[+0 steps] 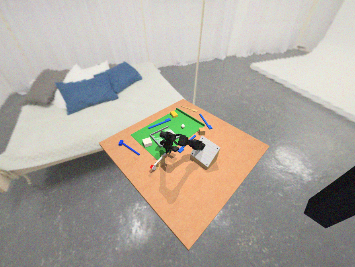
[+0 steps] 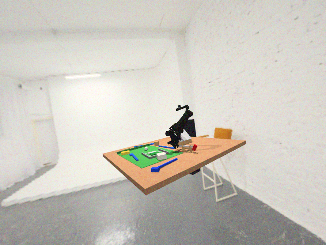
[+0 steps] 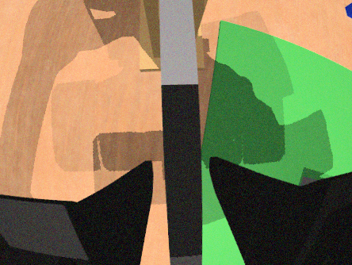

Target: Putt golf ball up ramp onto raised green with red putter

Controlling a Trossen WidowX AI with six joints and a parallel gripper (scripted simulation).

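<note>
The tan block is 48 cm to the right of my gripper tip and 3 cm behind it. From my gripper tip the other things lie so: wooden stand 13 cm to the left, 3 cm behind; then red putter 11 cm to the left, 3 cm behind, 3 cm above; then white block 25 cm ahead, 6 cm to the left.
</note>
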